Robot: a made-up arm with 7 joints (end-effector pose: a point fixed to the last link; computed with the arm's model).
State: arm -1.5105 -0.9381 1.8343 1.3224 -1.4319 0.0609 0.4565
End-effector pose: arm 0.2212 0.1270 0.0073 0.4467 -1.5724 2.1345
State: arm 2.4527 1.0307 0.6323 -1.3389 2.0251 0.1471 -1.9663
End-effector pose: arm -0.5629 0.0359 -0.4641 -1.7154 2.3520 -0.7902
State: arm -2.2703 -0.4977 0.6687 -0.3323 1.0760 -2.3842 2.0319
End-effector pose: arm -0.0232 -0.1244 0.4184 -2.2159 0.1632 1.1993
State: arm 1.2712 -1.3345 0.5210 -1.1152 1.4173 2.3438 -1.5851
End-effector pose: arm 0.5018 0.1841 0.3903 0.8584 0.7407 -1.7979
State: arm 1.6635 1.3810 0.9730 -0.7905 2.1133 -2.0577 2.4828
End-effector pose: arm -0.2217 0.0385 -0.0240 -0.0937 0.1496 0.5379
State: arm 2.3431 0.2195 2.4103 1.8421 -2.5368 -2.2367 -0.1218
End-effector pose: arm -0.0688 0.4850 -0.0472 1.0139 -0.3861 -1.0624
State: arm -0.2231 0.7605 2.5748 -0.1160 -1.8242 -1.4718 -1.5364
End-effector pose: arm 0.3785 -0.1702 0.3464 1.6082 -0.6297 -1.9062
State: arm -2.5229 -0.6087 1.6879 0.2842 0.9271 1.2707 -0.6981
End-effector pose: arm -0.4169 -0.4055 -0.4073 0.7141 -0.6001 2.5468
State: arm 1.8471 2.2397 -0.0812 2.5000 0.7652 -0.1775 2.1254
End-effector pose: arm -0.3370 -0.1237 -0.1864 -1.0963 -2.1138 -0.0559
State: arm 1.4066 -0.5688 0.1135 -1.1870 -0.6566 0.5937 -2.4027
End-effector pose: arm -0.5198 0.3814 0.1831 -1.2576 0.2409 0.9657
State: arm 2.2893 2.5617 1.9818 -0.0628 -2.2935 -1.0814 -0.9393
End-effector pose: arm -0.5373 0.2012 0.1472 1.9267 0.1222 0.8965
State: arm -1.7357 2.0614 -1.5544 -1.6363 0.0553 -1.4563 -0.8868
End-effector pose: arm 0.2744 -0.1192 0.2261 2.0274 1.7753 0.2433
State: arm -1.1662 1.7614 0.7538 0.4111 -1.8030 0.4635 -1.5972
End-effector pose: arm -0.2279 -0.1382 0.0044 0.6463 0.1749 1.0390
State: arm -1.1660 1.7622 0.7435 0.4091 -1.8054 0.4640 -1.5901
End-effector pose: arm -0.2283 -0.1385 0.0055 0.6613 0.1780 1.0391
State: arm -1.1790 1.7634 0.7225 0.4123 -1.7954 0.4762 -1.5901
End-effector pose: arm -0.2273 -0.1306 0.0122 0.6899 0.1711 1.0047
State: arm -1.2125 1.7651 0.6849 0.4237 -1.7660 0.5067 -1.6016
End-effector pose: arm -0.2225 -0.1112 0.0279 0.7386 0.1493 0.9161
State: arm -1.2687 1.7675 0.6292 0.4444 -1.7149 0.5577 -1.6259
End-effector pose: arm -0.2090 -0.0828 0.0547 0.8073 0.1143 0.7664
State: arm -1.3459 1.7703 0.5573 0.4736 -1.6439 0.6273 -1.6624
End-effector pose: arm -0.1817 -0.0547 0.0914 0.8912 0.0723 0.5607
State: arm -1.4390 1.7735 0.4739 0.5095 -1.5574 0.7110 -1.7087
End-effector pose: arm -0.1400 -0.0399 0.1336 0.9846 0.0322 0.3139
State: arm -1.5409 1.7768 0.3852 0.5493 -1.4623 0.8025 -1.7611
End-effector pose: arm -0.0909 -0.0488 0.1738 1.0829 0.0018 0.0486
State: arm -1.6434 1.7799 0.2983 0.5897 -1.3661 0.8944 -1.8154
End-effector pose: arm -0.0465 -0.0828 0.2039 1.1824 -0.0154 -0.2098
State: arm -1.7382 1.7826 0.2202 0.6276 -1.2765 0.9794 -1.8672
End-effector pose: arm -0.0167 -0.1325 0.2199 1.2782 -0.0199 -0.4383
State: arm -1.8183 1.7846 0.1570 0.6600 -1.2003 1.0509 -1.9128
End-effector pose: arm -0.0037 -0.1837 0.2231 1.3625 -0.0162 -0.6206
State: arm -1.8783 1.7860 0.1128 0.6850 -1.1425 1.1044 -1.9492
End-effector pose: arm -0.0021 -0.2247 0.2191 1.4264 -0.0086 -0.7502
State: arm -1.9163 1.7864 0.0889 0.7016 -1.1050 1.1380 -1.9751
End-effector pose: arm -0.0047 -0.2504 0.2139 1.4634 -0.0015 -0.8287
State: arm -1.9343 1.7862 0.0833 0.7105 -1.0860 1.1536 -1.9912
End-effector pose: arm -0.0065 -0.2614 0.2109 1.4731 0.0035 -0.8653
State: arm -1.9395 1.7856 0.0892 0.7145 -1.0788 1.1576 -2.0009
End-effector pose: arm -0.0064 -0.2631 0.2103 1.4645 0.0066 -0.8764
